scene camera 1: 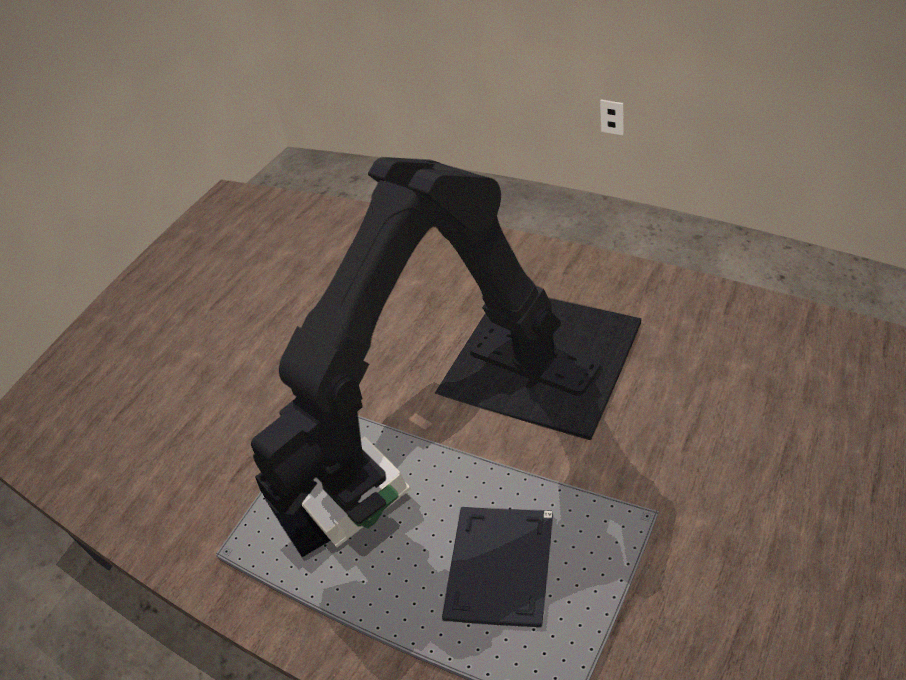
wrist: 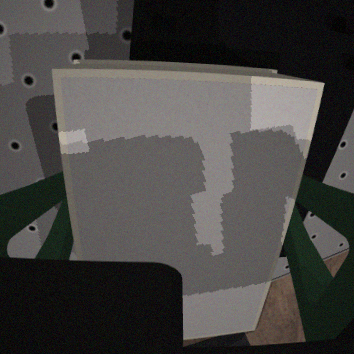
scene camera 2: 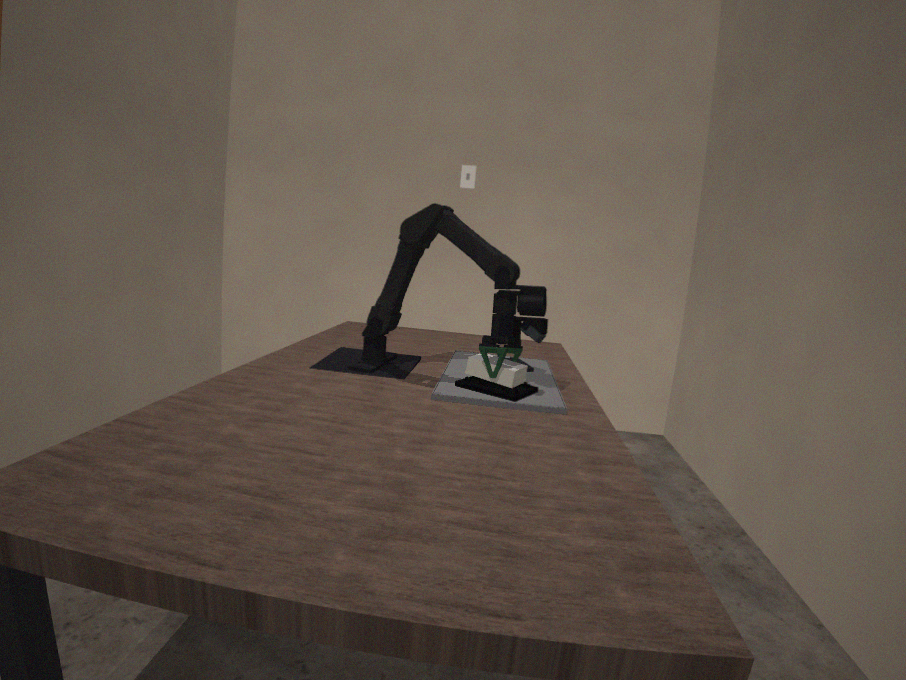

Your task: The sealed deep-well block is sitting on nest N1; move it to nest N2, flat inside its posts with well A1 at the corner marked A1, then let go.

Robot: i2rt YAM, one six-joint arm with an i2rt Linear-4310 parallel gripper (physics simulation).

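Places are measured from the arm's base along level axes (x right, y up, z back), in metres.
Where they show: gripper, fingertip midpoint: (scene camera 1: 347, 501) (wrist: 177, 176) (scene camera 2: 499, 377); arm's base, link origin: (scene camera 1: 535, 360) (scene camera 2: 373, 362).
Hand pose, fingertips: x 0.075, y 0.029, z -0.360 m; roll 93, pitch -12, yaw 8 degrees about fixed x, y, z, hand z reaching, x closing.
Things, the pixels of their centre, and the offset from my fingertips. "pt": a spot on its surface instead. Level surfaces: height alone.
- sealed deep-well block, body centre: (wrist: 178, 215) (scene camera 1: 350, 491) (scene camera 2: 496, 369) dz +0.009, dx -0.004, dy +0.017 m
- perforated grey mat, surface height: dy -0.021 m
- small white label, surface spot: (scene camera 1: 545, 514) pt dz +0.119, dx -0.233, dy -0.009 m
- wooden table, surface height: dy -0.034 m
The sealed deep-well block (scene camera 1: 330, 518) (scene camera 2: 506, 375) (wrist: 168, 105) is white with a grey foil seal. It sits at the left end of the perforated grey mat (scene camera 1: 600, 563) (scene camera 2: 550, 401) (wrist: 21, 46), on nest N1, whose dark plate (wrist: 211, 31) shows behind it in the wrist view. My gripper (scene camera 1: 360, 505) (scene camera 2: 499, 359) (wrist: 177, 176) is open. Its green fingers stand on either side of the block, low along its long sides, and I cannot tell if they touch it. Nest N2 (scene camera 1: 498, 578) (scene camera 2: 498, 389) is a dark, empty plate to the right, with a small white label (scene camera 1: 545, 514) at its far right corner.
The arm's dark base plate (scene camera 1: 600, 351) (scene camera 2: 336, 359) lies behind the mat on the wooden table (scene camera 1: 731, 439) (scene camera 2: 293, 475). The mat's left end is close to the table's front edge.
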